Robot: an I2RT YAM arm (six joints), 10 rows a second.
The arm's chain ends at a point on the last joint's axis. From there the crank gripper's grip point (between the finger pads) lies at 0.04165 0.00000 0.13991 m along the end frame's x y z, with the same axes.
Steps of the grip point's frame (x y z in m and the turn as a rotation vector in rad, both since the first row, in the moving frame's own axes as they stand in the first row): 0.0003, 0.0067, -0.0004, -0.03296, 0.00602, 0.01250; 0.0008, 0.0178, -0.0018, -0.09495, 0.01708, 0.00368; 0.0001, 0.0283, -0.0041, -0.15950, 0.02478, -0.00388; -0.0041, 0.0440, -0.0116, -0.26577, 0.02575, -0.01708; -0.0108, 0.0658, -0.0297, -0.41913, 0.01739, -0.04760; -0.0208, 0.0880, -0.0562, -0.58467, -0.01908, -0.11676
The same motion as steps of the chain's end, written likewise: -0.0005, 0.0016, -0.0001, -0.03296, 0.00602, 0.01250; -0.0016, 0.0044, -0.0004, -0.09495, 0.01708, 0.00368; -0.0034, 0.0063, -0.0013, -0.15950, 0.02478, -0.00388; -0.0080, 0.0081, -0.0057, -0.26577, 0.02575, -0.01708; -0.0145, 0.0110, -0.0173, -0.41913, 0.01739, -0.04760; -0.0226, 0.0152, -0.0351, -0.58467, -0.01908, -0.11676
